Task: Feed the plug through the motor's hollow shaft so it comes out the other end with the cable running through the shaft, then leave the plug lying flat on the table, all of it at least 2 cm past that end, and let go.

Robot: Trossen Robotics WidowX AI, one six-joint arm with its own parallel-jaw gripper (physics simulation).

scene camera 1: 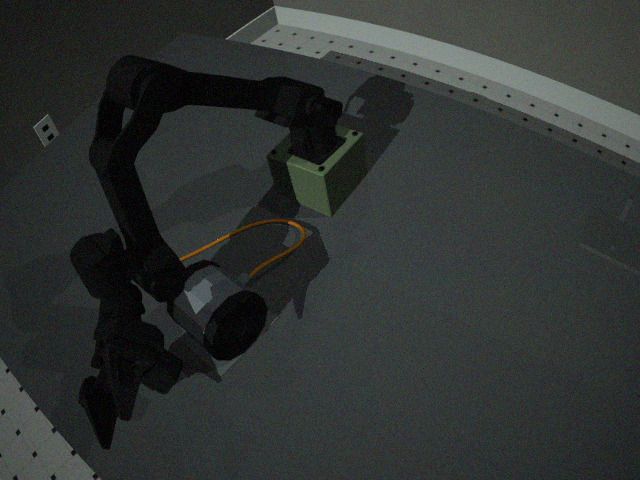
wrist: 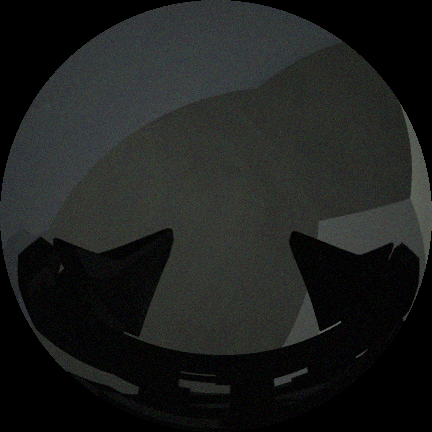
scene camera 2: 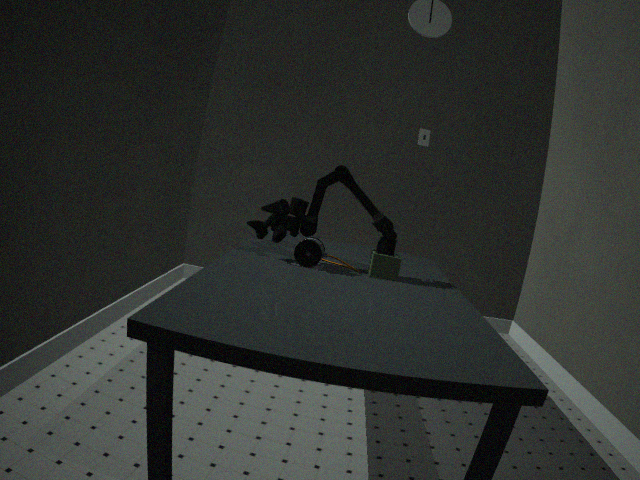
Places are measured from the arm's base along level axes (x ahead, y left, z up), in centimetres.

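Where they show: gripper, fingertip midpoint: (scene camera 1: 114,435) (wrist: 233,236) (scene camera 2: 254,215); arm's base at its link origin: (scene camera 1: 316,146) (scene camera 2: 385,253).
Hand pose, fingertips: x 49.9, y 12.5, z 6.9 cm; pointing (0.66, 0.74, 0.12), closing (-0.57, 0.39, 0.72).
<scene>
Things, the pixels of their centre, and the offset from my fingertips. "*": a spot on its surface instead. Level surfaces: height alone.
- motor at the middle of its body: (scene camera 1: 217,309) (scene camera 2: 310,252) dx -21.8, dy -8.1, dz -10.9 cm
- table at its surface level: dz -16.0 cm
- orange cable at a spot on its surface: (scene camera 1: 303,235) (scene camera 2: 354,268) * dx -39.1, dy -7.7, dz -13.6 cm
- small grey piece at a spot on its surface: (scene camera 1: 244,279) * dx -27.2, dy -7.6, dz -9.9 cm
The motor (scene camera 1: 200,294) (scene camera 2: 308,252) is a grey cylinder with a black round end, lying on its side on the table (scene camera 1: 439,310) (scene camera 2: 330,315). The orange cable (scene camera 1: 303,235) (scene camera 2: 353,268) makes a loop behind it. One stretch passes out of sight behind the arm; the other stops at a small grey piece (scene camera 1: 244,279) beside the motor. I cannot tell whether that piece is the plug. Whether cable runs through the shaft is hidden. My gripper (scene camera 1: 115,432) (scene camera 2: 256,215) (wrist: 233,236) is open and empty, raised above the table, beyond the motor on the side away from the green base.
The arm stands on a green box base (scene camera 1: 310,188) (scene camera 2: 384,265), and its elbow arches over the cable side. Its wrist hangs close beside the motor in scene camera 1. The table edge lies near the gripper at the lower left there. A wall fills much of the wrist view.
</scene>
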